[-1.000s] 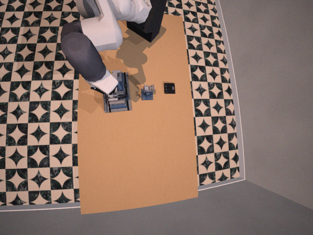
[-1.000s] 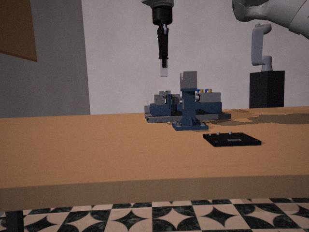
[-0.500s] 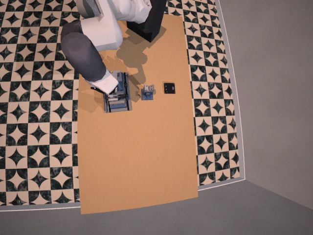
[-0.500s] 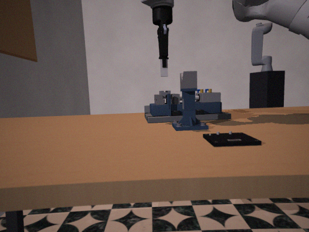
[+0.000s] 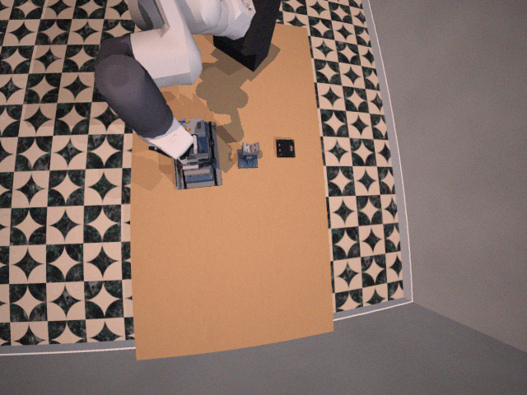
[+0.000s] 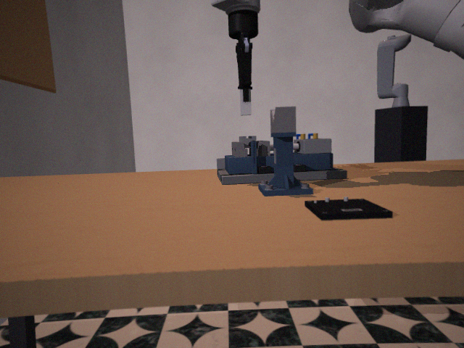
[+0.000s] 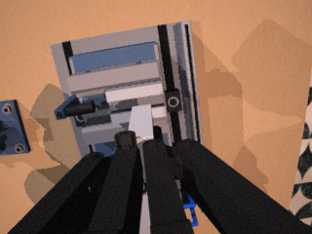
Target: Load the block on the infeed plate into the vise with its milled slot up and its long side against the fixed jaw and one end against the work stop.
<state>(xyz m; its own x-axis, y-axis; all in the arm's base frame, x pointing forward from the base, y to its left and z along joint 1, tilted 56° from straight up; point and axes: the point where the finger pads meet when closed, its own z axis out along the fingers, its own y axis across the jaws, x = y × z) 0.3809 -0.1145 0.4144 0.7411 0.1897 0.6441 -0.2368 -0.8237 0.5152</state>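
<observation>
Now: hand 1 cm to the right of the part and 10 cm above it. The rest, counted from my hand: fixed jaw (4 cm ahead, 2 cm to the left, 12 cm below); work stop (2 cm ahead, 7 cm to the left, 11 cm below); air cylinder rod (8 cm behind, 5 cm to the left, 12 cm below).
</observation>
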